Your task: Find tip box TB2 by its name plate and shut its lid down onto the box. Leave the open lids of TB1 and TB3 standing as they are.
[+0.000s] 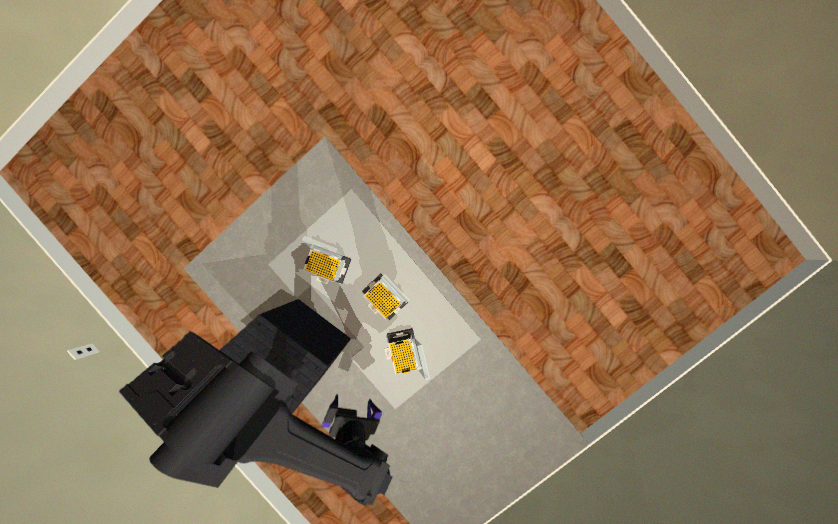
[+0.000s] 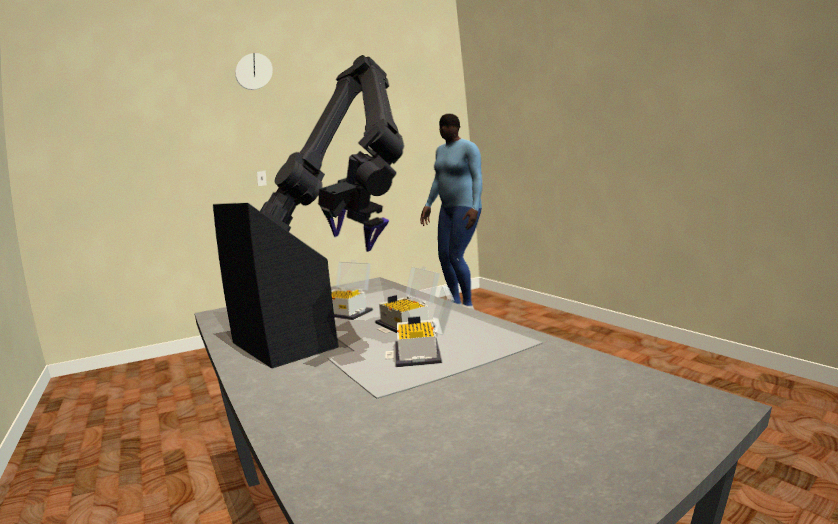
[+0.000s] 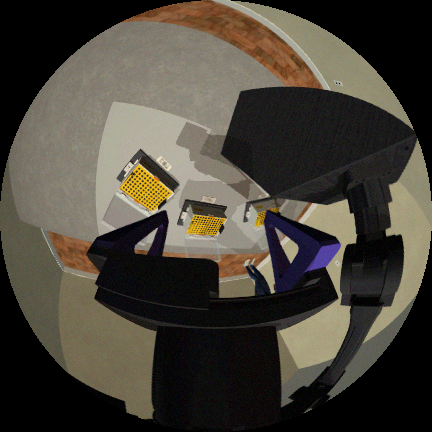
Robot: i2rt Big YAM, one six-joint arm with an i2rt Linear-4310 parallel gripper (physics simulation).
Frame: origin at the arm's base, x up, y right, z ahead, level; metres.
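Seen in the pictures: gripper, fingertip midpoint: [image 1: 353, 398] [image 2: 352, 243] [image 3: 215, 215]; arm's base, link origin: [image 2: 269, 226] [image 3: 363, 176].
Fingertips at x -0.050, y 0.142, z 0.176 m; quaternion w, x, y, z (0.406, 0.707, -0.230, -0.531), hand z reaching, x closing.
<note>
Pixels of each thing's middle, then the offset from my fingertips to it. Level surfaces: height alone.
- TB1, body centre: [image 2: 415, 327] [image 3: 145, 191] [image 1: 402, 357] dx -0.211, dy +0.040, dz +0.120 m
- middle box, body centre: [image 2: 402, 303] [image 3: 206, 227] [image 1: 382, 300] dx -0.211, dy -0.180, dz +0.170 m
- far box, body centre: [image 2: 339, 303] [image 1: 324, 267] [image 3: 264, 210] dx -0.243, dy -0.400, dz +0.038 m
- pale mat, surface height: dx -0.276 m
- grey table, surface height: dx -0.279 m
Three tip boxes with yellow tip racks stand on the pale mat, each with a clear lid standing open. TB1 [image 1: 403, 356] [image 2: 417, 350] [image 3: 146, 188] is at the mat's near end, its lid [image 1: 422, 359] [image 3: 121, 213] raised. The middle box [image 1: 383, 299] [image 2: 401, 313] [image 3: 206, 225] has its lid [image 2: 423, 281] [image 3: 202, 247] up. The far box [image 1: 323, 264] [image 2: 347, 302] [image 3: 265, 216] has its lid [image 1: 320, 244] [image 2: 354, 274] up. The middle and far boxes' plates are too small to read. My gripper [image 1: 353, 402] [image 2: 352, 242] [image 3: 215, 215] is open and empty, high above the table.
The pale mat [image 1: 454, 333] [image 2: 482, 346] [image 3: 110, 135] lies on the grey table [image 1: 482, 426] [image 2: 494, 432] [image 3: 75, 100]. The tall black pedestal [image 1: 305, 333] [image 2: 284, 296] [image 3: 310, 140] stands beside the mat. A person [image 2: 458, 179] stands beyond the table.
</note>
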